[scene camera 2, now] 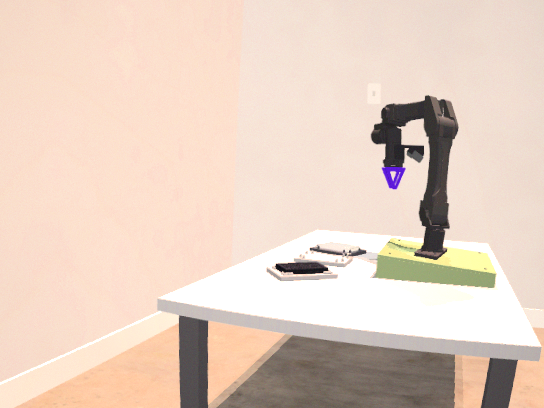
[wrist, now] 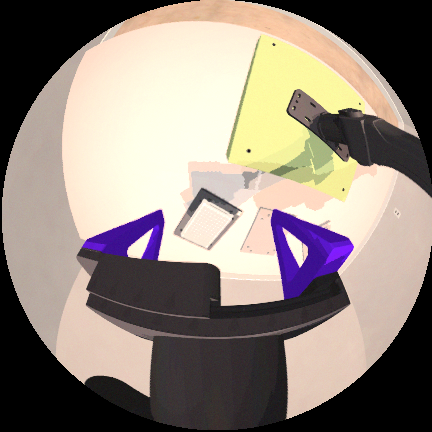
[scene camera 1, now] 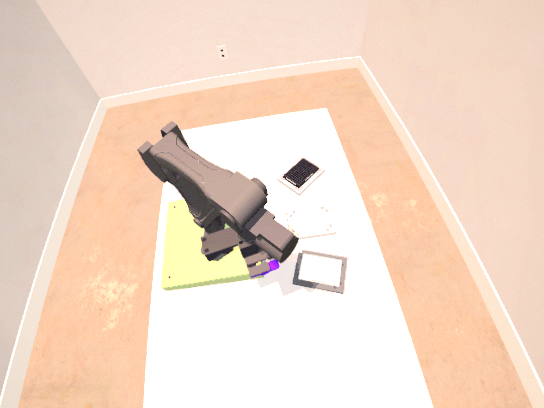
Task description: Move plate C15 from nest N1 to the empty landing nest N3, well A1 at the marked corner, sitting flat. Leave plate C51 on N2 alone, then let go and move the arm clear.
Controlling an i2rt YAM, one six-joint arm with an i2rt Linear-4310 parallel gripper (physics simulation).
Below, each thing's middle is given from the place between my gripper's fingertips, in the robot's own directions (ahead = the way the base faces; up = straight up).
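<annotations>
I consider the pale tray (scene camera 1: 318,269): my hand is 210 mm above it and 40 mm to the right of it, and 170 mm short of it.
</annotations>
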